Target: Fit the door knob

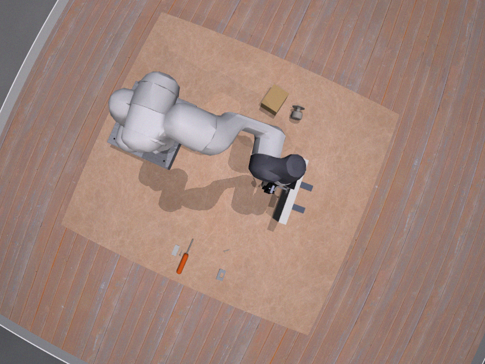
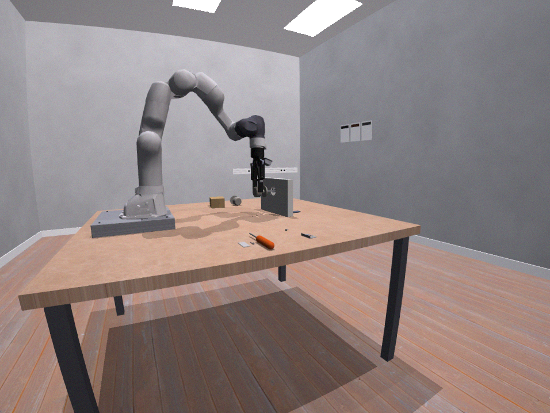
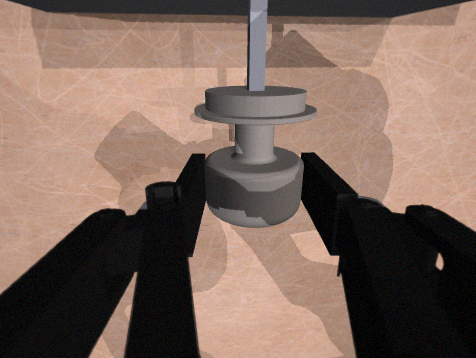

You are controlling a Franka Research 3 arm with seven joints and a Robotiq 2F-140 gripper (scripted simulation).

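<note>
Now: the wood slab 110 mm ahead of my hand and 40 mm below it.
</note>
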